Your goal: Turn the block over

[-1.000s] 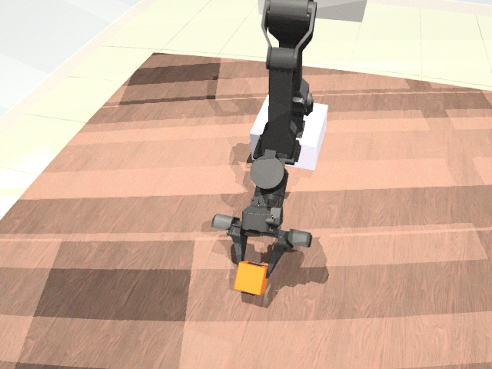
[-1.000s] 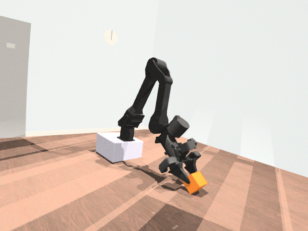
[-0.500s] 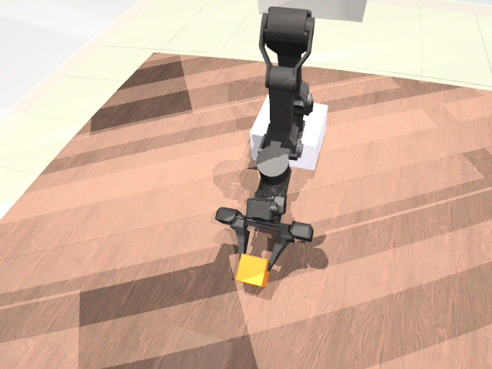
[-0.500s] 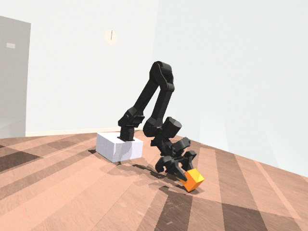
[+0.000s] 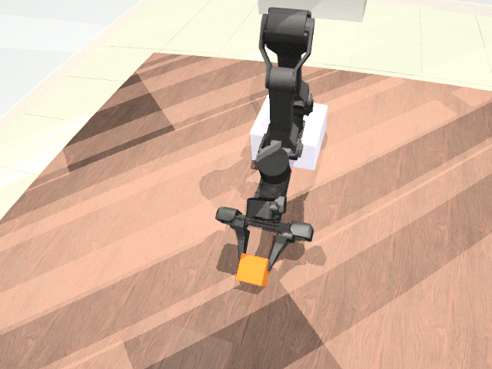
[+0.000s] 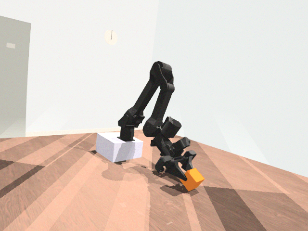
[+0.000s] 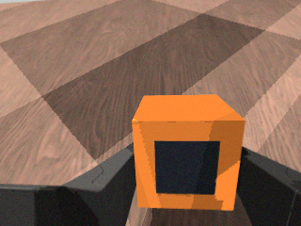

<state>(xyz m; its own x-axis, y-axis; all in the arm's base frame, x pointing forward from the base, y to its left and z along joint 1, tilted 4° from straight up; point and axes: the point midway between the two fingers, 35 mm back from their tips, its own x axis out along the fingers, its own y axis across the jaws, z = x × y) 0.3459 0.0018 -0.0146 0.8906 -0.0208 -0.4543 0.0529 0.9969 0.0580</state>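
Right now the block is 1 cm behind my gripper tip.
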